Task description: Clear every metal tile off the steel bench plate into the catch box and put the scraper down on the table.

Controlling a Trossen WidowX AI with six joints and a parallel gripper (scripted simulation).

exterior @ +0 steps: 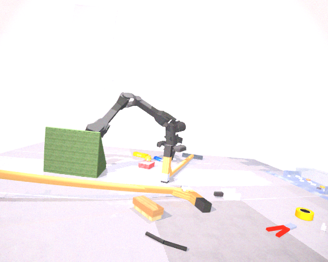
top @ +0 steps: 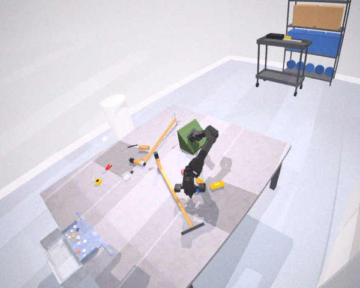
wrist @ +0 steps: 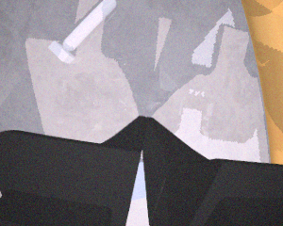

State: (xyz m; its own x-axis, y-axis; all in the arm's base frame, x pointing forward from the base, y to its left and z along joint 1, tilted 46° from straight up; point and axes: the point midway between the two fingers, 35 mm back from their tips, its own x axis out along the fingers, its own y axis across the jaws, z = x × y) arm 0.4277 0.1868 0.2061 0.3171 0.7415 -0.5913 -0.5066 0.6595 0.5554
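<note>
My gripper tip is 60 mm past the blue piece. The rest, counted from my gripper tip: long scraper (30 mm ahead, 120 mm to the right, 60 mm above); wooden block (220 mm behind, 620 mm to the right, 10 mm above); red block (160 mm behind, 150 mm to the right).
</note>
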